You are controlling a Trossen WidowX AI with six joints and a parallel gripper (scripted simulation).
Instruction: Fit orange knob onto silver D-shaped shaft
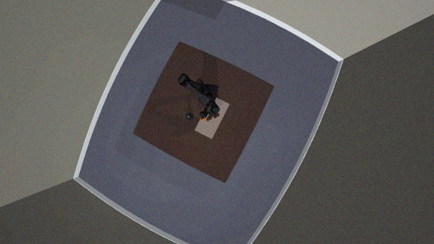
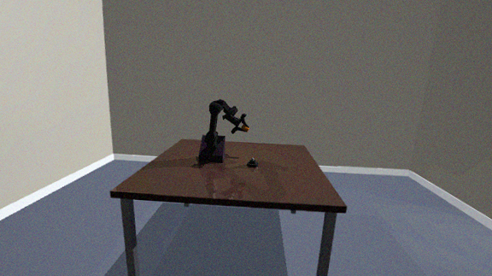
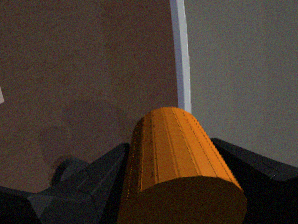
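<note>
Now: the orange knob 30 mm behind my gripper tip and 20 mm above it. Round my gripper tip: dark round pedestal: 210 mm below, 180 mm to the right, 60 mm ahead.
</note>
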